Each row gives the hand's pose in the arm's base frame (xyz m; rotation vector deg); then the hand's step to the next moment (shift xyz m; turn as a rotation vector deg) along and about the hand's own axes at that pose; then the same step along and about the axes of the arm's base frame.
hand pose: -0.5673 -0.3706 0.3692 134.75 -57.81 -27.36
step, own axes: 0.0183 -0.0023 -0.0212 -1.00 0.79 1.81
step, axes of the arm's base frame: 0.0241 -0.0053 0.0135 -2.02 -0.31 -0.86
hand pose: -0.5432 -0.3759 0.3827 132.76 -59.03 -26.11
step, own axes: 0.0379 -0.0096 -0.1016 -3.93 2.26 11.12
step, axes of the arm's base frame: 0.0816 0.0122 0.0711 -9.47 -2.17 -7.05
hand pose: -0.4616 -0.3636 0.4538 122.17 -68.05 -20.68
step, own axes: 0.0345 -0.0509 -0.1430 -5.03 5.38 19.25
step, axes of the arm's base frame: 0.1272 0.0493 0.0750 -16.38 -5.77 -11.10
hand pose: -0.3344 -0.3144 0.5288 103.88 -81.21 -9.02
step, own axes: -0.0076 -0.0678 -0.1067 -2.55 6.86 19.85
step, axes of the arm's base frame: 0.1067 0.0639 0.0238 -16.93 -8.26 -9.63
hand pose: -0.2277 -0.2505 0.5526 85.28 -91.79 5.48
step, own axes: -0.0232 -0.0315 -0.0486 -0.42 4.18 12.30
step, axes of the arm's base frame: 0.0491 0.0384 -0.0028 -10.26 -6.01 -5.25
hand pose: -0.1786 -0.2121 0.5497 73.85 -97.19 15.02
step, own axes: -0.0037 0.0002 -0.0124 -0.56 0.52 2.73
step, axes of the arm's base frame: 0.0066 0.0105 0.0037 -1.94 -1.21 -1.67
